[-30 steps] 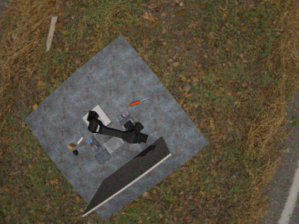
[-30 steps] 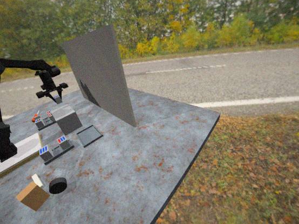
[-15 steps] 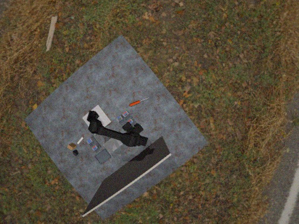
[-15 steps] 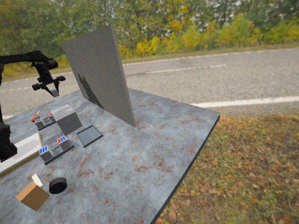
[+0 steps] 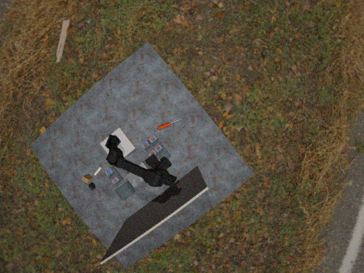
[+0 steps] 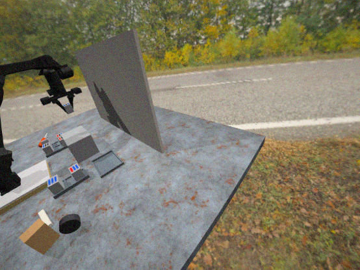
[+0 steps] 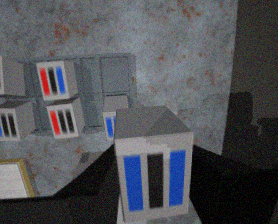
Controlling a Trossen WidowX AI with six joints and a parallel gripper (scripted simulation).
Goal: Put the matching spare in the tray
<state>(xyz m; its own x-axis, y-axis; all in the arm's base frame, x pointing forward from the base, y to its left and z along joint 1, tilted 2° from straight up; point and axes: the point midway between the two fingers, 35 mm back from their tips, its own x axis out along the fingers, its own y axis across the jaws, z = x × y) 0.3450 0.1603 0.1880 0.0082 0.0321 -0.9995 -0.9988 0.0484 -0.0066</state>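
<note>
My gripper tip is now 370 mm to the left of the flat grey tray, 170 mm above it and 30 mm past it. Also, from my gripper tip: grey mounted unit (170 mm to the right, 120 mm below, 50 mm behind); then grey spare block (20 mm above); then upright panel (190 mm to the right, 170 mm ahead, 60 mm above).
</note>
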